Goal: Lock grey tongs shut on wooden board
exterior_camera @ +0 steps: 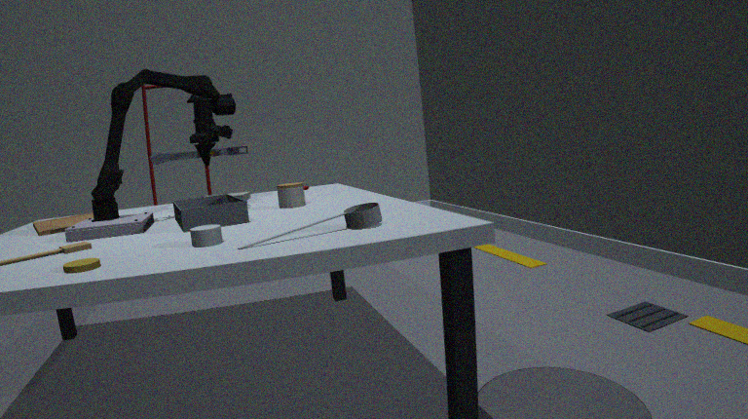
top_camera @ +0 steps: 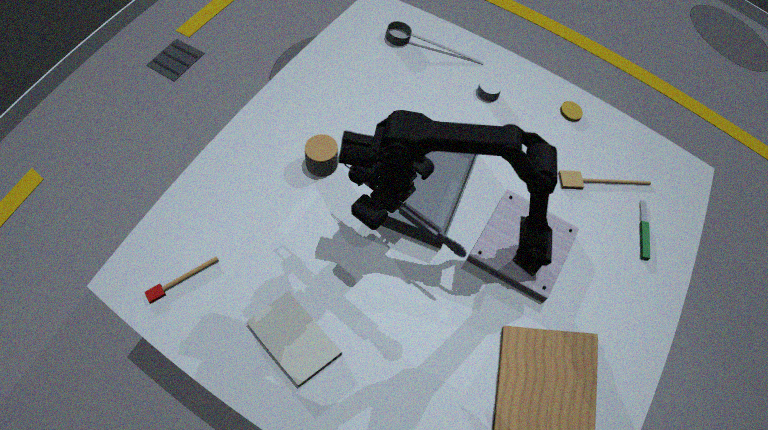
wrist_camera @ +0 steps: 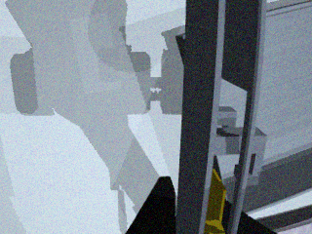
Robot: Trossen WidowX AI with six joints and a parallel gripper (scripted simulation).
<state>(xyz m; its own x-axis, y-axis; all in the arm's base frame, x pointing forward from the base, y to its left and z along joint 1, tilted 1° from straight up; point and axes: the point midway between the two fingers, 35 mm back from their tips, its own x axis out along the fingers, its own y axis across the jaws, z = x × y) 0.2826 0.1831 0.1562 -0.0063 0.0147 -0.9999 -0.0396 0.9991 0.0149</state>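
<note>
My gripper tip is 540 mm past the wooden board, 60 mm to the right of it and 140 mm above it. Round my gripper tip: pale slab: 20 mm behind, 320 mm to the left, 140 mm below; then yellow slider: 20 mm ahead, 40 mm above; then roasting tin: 30 mm ahead, 190 mm to the right, 120 mm below.
</note>
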